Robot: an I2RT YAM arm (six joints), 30 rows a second.
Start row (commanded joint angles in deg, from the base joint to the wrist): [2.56, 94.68, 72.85, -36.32, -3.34, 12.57]
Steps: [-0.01, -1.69, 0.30, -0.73, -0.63, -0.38]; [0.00, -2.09, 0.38, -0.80, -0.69, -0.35]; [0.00, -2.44, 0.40, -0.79, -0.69, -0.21]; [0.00, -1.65, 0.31, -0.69, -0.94, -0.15]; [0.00, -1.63, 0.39, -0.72, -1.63, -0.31]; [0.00, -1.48, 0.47, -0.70, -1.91, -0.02]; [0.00, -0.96, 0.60, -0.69, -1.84, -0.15]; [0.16, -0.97, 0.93, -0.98, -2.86, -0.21]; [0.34, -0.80, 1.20, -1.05, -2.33, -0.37]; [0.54, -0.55, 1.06, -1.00, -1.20, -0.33]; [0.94, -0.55, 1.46, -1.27, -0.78, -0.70]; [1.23, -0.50, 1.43, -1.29, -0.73, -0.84]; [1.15, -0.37, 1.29, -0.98, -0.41, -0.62]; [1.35, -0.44, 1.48, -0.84, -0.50, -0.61]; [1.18, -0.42, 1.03, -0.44, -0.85, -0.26]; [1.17, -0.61, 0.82, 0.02, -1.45, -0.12]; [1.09, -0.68, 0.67, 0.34, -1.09, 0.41]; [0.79, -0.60, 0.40, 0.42, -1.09, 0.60]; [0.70, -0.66, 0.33, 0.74, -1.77, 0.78]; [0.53, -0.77, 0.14, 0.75, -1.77, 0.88]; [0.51, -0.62, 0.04, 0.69, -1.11, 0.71]
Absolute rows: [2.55, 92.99, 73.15, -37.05, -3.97, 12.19]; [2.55, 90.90, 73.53, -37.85, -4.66, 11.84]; [2.55, 88.46, 73.93, -38.64, -5.35, 11.63]; [2.55, 86.81, 74.24, -39.33, -6.29, 11.48]; [2.55, 85.18, 74.63, -40.05, -7.92, 11.17]; [2.55, 83.70, 75.10, -40.75, -9.83, 11.15]; [2.55, 82.74, 75.70, -41.44, -11.67, 11.00]; [2.71, 81.77, 76.63, -42.42, -14.53, 10.79]; [3.05, 80.97, 77.83, -43.47, -16.86, 10.42]; [3.59, 80.42, 78.89, -44.47, -18.06, 10.09]; [4.53, 79.87, 80.35, -45.74, -18.84, 9.39]; [5.76, 79.37, 81.78, -47.03, -19.57, 8.55]; [6.91, 79.00, 83.07, -48.01, -19.98, 7.93]; [8.26, 78.56, 84.55, -48.85, -20.48, 7.32]; [9.44, 78.14, 85.58, -49.29, -21.33, 7.06]; [10.61, 77.53, 86.40, -49.27, -22.78, 6.94]; [11.70, 76.85, 87.07, -48.93, -23.87, 7.35]; [12.49, 76.25, 87.47, -48.51, -24.96, 7.95]; [13.19, 75.59, 87.80, -47.77, -26.73, 8.73]; [13.72, 74.82, 87.94, -47.02, -28.50, 9.61]; [14.23, 74.20, 87.98, -46.33, -29.61, 10.32]
